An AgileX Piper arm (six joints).
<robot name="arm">
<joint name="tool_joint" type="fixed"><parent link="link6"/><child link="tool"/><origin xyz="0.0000 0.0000 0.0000" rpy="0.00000 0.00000 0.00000"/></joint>
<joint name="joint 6" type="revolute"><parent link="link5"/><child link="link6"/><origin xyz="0.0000 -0.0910 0.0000" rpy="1.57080 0.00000 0.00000"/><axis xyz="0 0 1"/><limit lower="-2.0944" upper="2.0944"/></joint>
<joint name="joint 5" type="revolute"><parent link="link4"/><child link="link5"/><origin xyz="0.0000 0.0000 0.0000" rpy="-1.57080 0.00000 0.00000"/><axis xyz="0 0 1"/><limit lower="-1.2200" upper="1.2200"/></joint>
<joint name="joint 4" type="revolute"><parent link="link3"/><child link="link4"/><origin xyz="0.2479 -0.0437 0.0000" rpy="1.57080 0.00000 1.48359"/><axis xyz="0 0 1"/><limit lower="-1.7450" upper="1.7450"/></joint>
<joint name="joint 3" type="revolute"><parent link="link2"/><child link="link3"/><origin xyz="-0.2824 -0.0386 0.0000" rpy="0.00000 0.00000 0.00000"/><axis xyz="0 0 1"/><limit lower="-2.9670" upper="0.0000"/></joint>
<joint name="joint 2" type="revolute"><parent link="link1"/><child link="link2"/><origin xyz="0.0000 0.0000 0.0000" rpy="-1.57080 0.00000 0.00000"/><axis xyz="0 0 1"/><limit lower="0.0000" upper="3.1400"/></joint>
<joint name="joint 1" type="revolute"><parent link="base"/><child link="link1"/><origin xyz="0.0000 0.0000 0.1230" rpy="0.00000 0.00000 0.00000"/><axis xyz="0 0 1"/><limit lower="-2.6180" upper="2.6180"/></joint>
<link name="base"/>
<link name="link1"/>
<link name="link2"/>
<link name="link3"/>
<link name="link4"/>
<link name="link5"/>
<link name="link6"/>
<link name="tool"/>
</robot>
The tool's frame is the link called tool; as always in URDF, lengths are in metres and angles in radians.
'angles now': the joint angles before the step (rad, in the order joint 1, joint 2, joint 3, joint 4, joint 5, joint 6). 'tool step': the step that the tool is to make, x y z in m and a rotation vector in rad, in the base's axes. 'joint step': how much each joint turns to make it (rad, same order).
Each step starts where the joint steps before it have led.
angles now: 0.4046 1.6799 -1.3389 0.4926 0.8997 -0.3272
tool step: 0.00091 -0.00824 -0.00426 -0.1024 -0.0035 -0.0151
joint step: 0.0000 0.0000 0.0000 -0.1281 0.0176 0.0641
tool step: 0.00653 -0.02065 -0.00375 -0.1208 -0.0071 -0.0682
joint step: -0.0311 0.0000 0.0001 -0.1564 0.0193 0.0914
